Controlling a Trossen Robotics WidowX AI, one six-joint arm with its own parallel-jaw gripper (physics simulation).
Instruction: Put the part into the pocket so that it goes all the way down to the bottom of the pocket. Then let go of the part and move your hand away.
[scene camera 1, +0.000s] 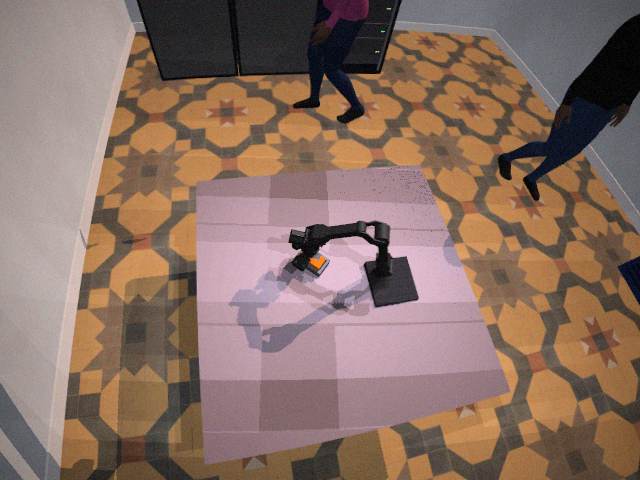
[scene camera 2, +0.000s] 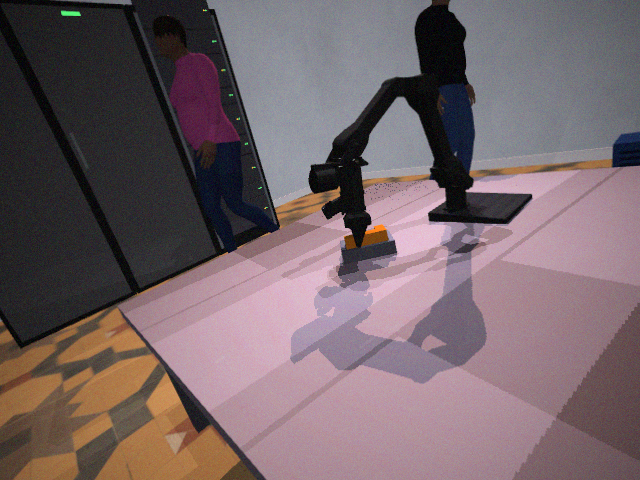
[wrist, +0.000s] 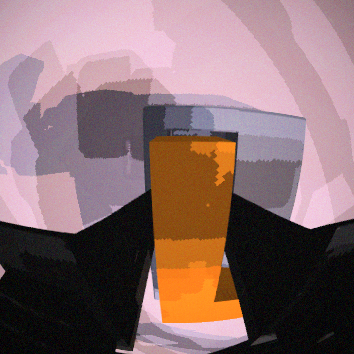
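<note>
My gripper (scene camera 2: 358, 245), (wrist: 186, 195) grips an orange L-shaped part (wrist: 191, 176). I also see a grey pocket block (wrist: 269, 146).
</note>
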